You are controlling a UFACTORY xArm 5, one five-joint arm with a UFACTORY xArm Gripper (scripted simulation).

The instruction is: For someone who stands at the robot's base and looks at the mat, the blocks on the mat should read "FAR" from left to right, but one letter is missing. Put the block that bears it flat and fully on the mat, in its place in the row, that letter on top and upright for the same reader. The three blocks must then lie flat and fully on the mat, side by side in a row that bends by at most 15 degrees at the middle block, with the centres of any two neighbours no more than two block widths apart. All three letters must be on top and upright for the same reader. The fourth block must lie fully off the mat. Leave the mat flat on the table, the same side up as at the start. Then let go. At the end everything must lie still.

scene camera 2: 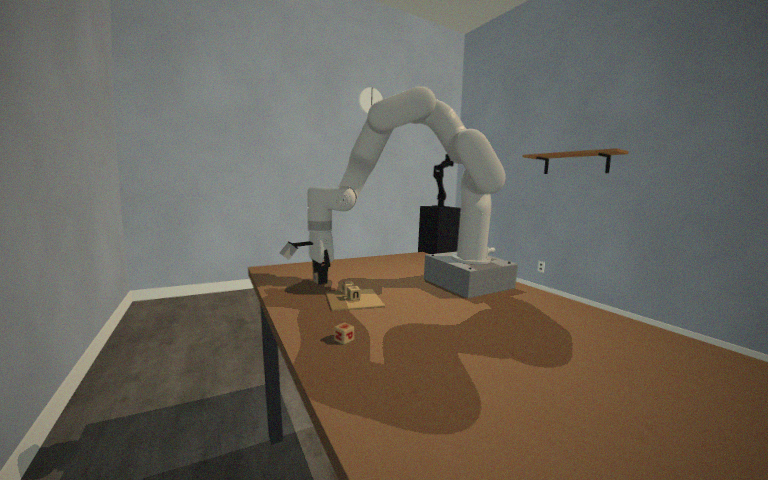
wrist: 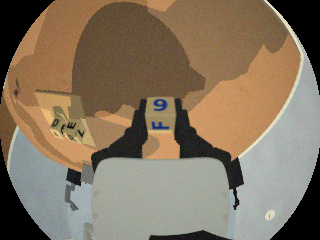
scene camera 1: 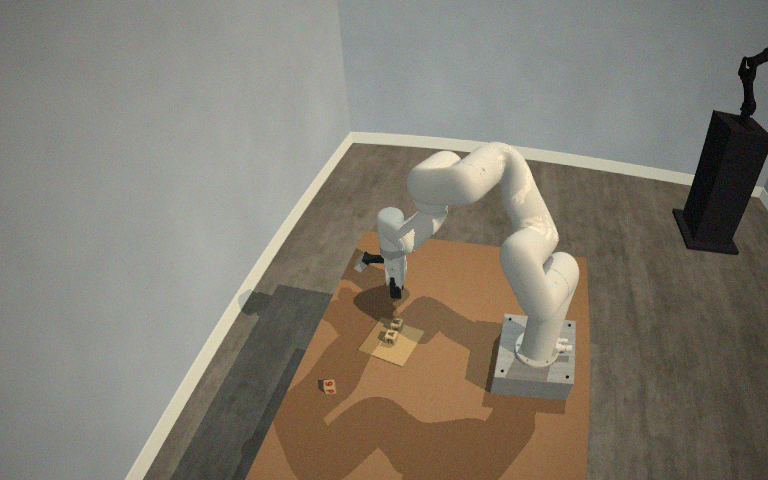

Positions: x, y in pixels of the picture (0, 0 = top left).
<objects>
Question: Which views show my gripper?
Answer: Scene camera 2, the wrist view and scene camera 1: all of them.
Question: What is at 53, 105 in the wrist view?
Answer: A tan mat.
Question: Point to a tan mat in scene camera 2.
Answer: At 338, 300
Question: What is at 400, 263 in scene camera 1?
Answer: My gripper.
</objects>
